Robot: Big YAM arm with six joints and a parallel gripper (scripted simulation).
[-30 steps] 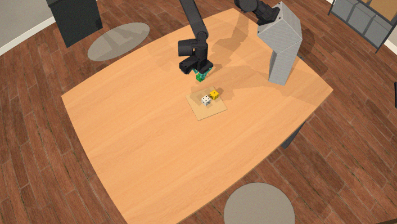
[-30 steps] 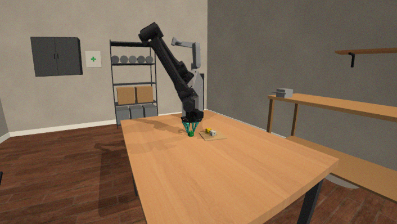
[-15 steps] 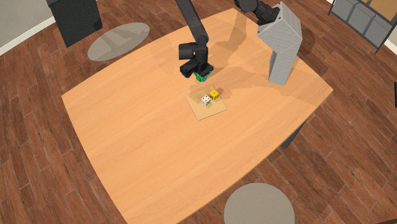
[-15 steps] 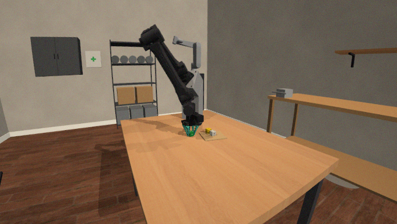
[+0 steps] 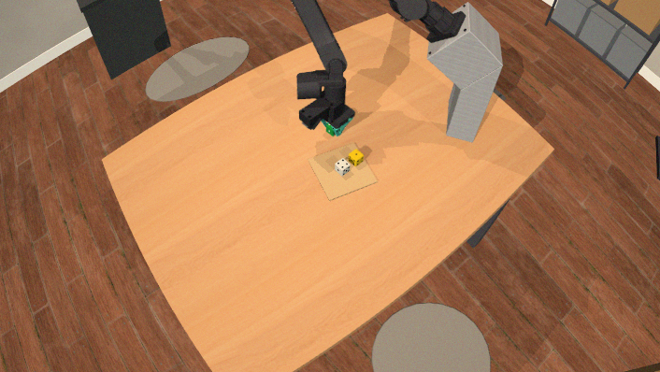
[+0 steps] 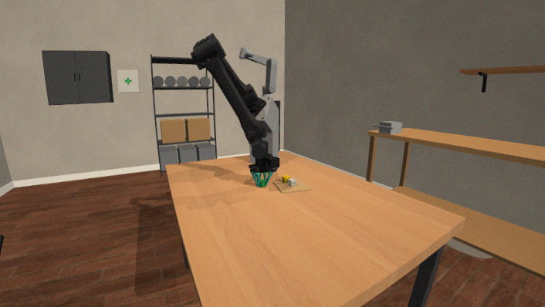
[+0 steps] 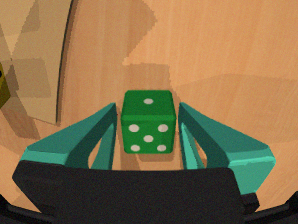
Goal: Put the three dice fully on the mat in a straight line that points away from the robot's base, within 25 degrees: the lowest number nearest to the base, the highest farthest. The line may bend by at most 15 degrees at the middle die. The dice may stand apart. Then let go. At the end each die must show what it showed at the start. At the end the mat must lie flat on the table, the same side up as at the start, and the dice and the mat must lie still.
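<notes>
Now: the green die right at my hand. Round my hand: yellow die (6 cm ahead, 11 cm to the left, 1 cm above); tan mat (10 cm ahead, 9 cm to the left, 1 cm below); white die (11 cm ahead, 9 cm to the left, 1 cm above).
</notes>
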